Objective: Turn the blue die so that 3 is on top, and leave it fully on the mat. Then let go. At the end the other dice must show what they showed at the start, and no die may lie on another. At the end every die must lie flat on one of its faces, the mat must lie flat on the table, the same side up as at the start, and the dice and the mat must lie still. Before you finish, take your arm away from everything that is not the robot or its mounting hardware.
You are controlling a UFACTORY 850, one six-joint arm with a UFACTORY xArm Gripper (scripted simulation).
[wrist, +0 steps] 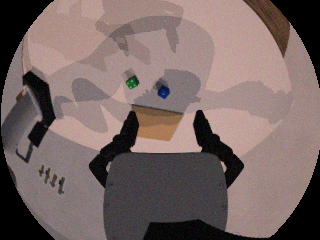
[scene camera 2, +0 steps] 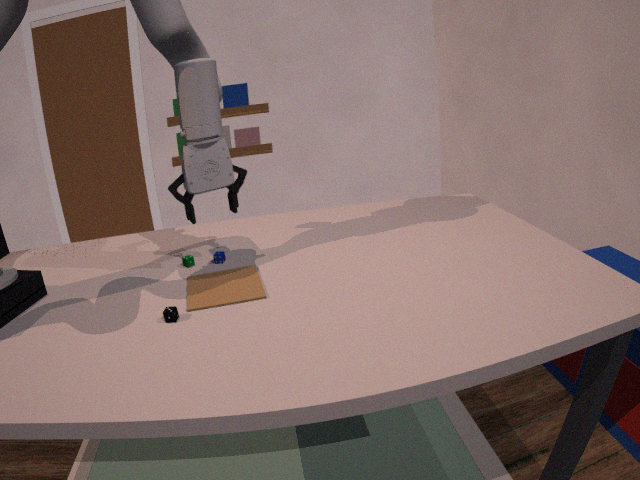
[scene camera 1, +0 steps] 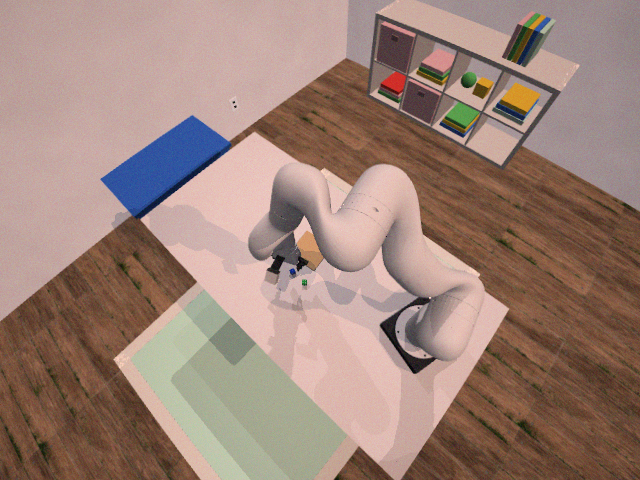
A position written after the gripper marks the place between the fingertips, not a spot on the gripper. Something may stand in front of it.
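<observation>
Tan mat (scene camera 2: 238, 285), (wrist: 157, 124). Gripper (scene camera 2: 213, 216), (wrist: 165, 117).
</observation>
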